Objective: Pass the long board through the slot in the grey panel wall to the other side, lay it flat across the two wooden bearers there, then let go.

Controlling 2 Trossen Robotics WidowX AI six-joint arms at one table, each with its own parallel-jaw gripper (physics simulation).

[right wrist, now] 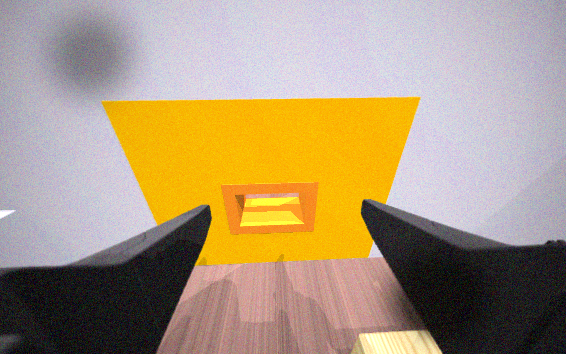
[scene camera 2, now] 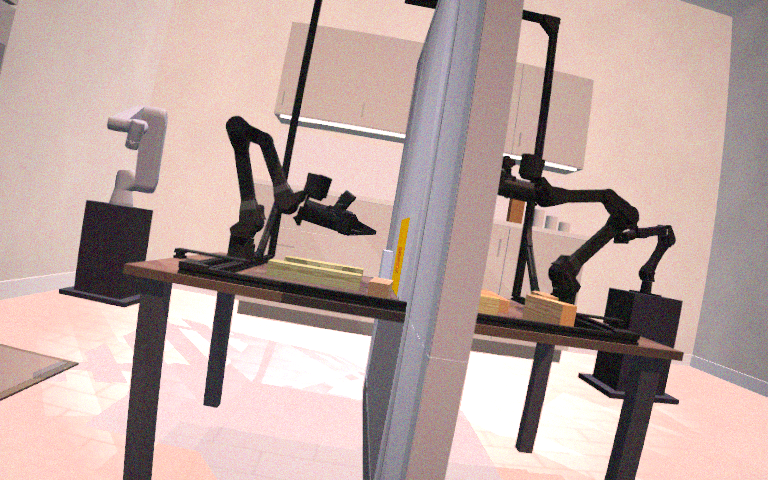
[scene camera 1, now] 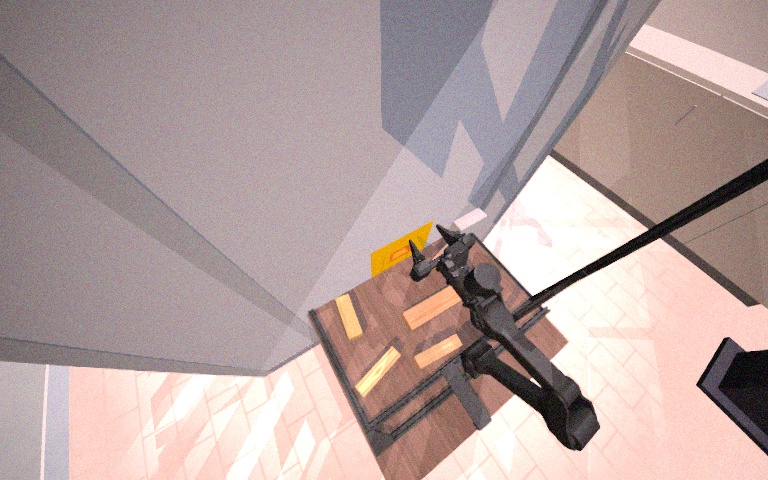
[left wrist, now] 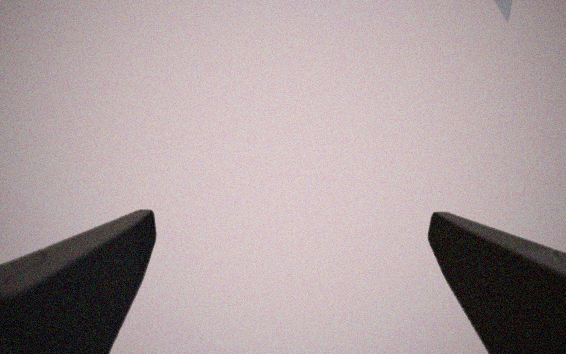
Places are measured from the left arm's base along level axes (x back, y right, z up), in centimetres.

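Pixels of known places: left gripper, fingertip midpoint: [scene camera 1: 423,232] [left wrist: 295,224]; right gripper, fingertip midpoint: [right wrist: 287,208] [scene camera 2: 375,233]; left arm's base, link origin: [scene camera 1: 469,363]; right arm's base, link origin: [scene camera 2: 238,258].
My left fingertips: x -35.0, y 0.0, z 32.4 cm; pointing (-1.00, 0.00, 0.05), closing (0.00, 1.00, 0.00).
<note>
For each thing: its top centre in the pictures, then the offset to it from my left fingertips. "spot": a spot on its surface instead. Level surfaces: height alone.
- orange-rimmed slot, surface spot: [right wrist: 270,188] spot: dx -13.4, dy +1.1, dz -22.6 cm
- small wooden block, top centre: [scene camera 2: 382,280] dx -18.1, dy -23.4, dz -29.9 cm
- pale piece, surface spot: [right wrist: 397,344] spot: dx -23.5, dy -8.3, dz -30.5 cm
- wooden table, surface height: dz -34.3 cm
The grey panel wall [scene camera 1: 254,169] [scene camera 2: 438,226] [right wrist: 300,45] has a yellow plate [scene camera 1: 380,261] [right wrist: 260,140] around an orange-rimmed slot [right wrist: 270,188]. Long pale wooden pieces [scene camera 2: 314,275] lie on the right arm's side; I cannot tell for certain which is the long board. Several wooden blocks [scene camera 1: 433,308] [scene camera 2: 549,308] lie on the left arm's side; which are the bearers is unclear. My left gripper [scene camera 1: 424,235] [left wrist: 295,224] is open and empty near the wall, hidden in scene camera 2. My right gripper [scene camera 2: 368,229] [right wrist: 287,208] is open and empty above the table, facing the slot.
A small wooden block [scene camera 2: 379,286] sits by the wall's foot on the right arm's side, with the end of a pale piece [right wrist: 397,344] low in the right wrist view. Dark rails edge the wooden table [scene camera 2: 659,346]. A black post [scene camera 1: 634,240] rises beside the left arm.
</note>
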